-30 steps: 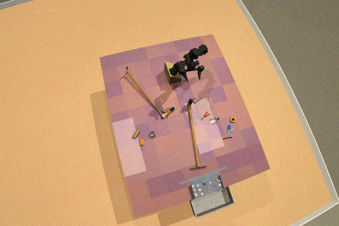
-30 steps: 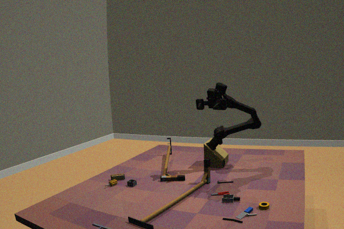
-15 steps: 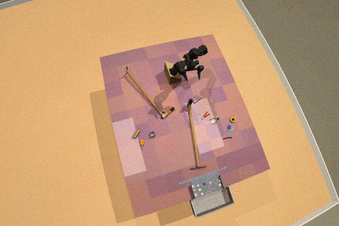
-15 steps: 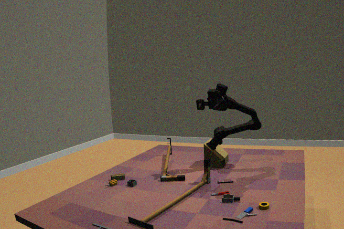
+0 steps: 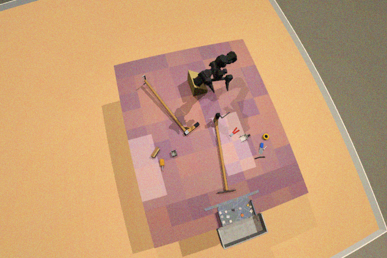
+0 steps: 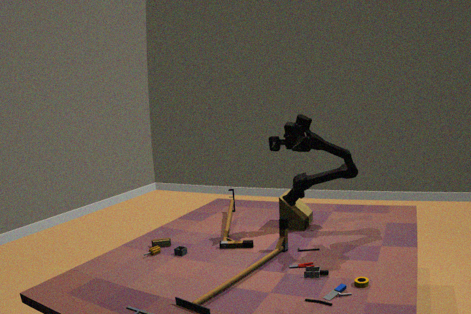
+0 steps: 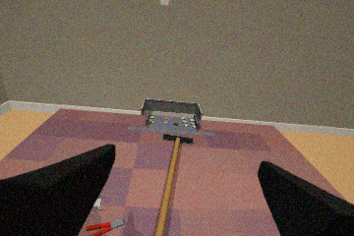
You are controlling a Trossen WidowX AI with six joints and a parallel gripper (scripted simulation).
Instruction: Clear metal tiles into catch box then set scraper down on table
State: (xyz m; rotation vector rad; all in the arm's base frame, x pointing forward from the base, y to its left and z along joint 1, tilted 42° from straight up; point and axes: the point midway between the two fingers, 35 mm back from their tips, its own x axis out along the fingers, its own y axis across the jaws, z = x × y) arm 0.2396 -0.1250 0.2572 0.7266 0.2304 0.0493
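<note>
My gripper tip is 36 cm above the long scraper, 34 cm short of it and 1 cm to the left of it. The rest, counted from my gripper tip: grey box 41 cm below, 37 cm to the right, 25 cm ahead; then yellow tape roll 41 cm below, 40 cm to the left, 29 cm ahead; then blue-handled tool 41 cm below, 37 cm ahead, 33 cm to the left.
</note>
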